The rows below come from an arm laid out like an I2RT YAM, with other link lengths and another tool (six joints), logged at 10 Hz.
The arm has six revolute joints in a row. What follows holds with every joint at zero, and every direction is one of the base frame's. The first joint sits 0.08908 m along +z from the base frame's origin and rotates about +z. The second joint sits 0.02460 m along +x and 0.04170 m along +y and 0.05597 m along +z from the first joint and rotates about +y. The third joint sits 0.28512 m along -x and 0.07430 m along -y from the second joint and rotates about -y. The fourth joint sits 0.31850 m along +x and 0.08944 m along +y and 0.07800 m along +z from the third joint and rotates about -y. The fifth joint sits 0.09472 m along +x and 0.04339 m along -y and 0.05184 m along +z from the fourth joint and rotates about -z. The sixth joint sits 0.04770 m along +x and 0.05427 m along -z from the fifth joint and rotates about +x. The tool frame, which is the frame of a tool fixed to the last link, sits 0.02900 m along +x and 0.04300 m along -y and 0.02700 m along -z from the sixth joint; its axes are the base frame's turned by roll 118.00, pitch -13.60 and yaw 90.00 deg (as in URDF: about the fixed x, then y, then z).
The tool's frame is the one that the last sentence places.
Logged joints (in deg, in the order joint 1, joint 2, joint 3, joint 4, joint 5, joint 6), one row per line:
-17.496 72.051 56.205 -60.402 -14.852 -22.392
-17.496 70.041 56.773 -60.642 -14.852 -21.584
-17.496 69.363 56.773 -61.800 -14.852 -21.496
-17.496 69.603 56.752 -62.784 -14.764 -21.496
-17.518 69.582 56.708 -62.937 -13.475 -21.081
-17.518 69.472 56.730 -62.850 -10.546 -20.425
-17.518 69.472 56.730 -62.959 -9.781 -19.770
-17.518 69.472 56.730 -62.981 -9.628 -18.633
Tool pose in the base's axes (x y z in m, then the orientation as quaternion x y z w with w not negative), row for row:
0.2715 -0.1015 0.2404 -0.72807 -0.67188 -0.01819 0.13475
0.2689 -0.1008 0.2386 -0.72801 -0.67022 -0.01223 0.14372
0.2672 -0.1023 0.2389 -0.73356 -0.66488 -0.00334 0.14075
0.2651 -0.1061 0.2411 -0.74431 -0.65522 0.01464 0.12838
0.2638 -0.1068 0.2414 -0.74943 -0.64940 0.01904 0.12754
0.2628 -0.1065 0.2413 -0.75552 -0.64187 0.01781 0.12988
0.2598 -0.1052 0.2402 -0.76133 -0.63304 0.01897 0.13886
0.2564 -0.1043 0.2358 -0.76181 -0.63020 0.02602 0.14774
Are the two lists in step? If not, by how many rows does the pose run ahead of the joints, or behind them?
The pose runs 2 rows ahead of the joints: the pose in row i belongs to the joints in row i + 2.
